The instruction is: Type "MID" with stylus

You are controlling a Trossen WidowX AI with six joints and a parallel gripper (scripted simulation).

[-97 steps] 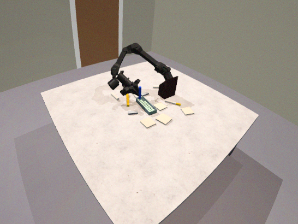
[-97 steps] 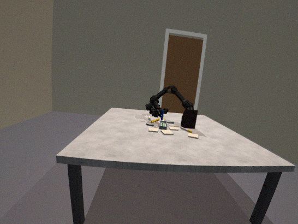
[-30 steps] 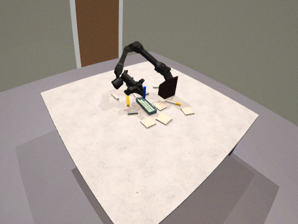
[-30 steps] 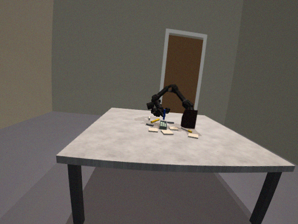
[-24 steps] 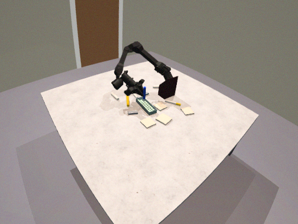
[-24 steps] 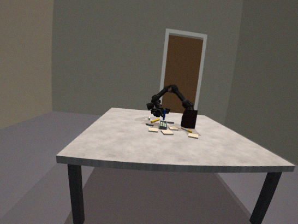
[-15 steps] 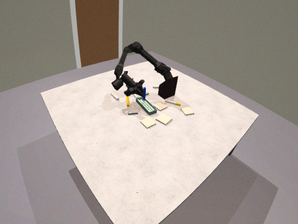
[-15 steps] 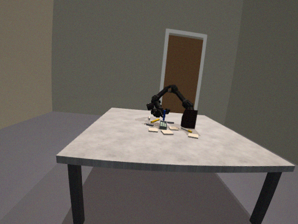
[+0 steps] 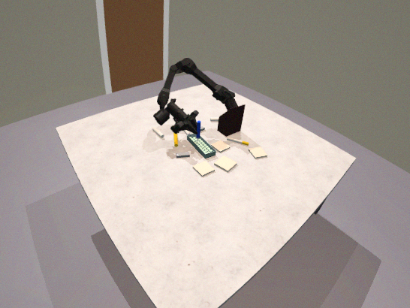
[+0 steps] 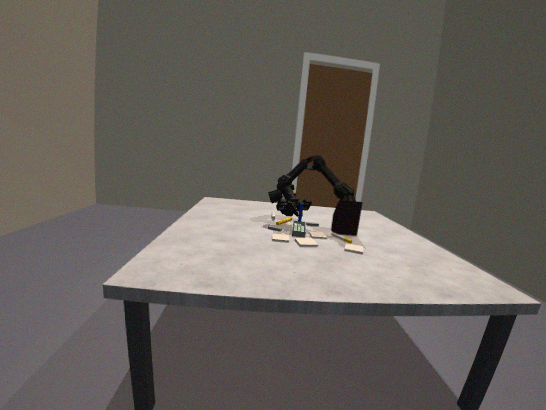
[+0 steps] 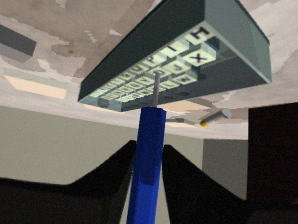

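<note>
Now: the grey bar 12 cm ahead of my gripper tip, 3 cm to the left of it and 6 cm below it. Round my gripper tip: blue stylus: 1 cm below.
</note>
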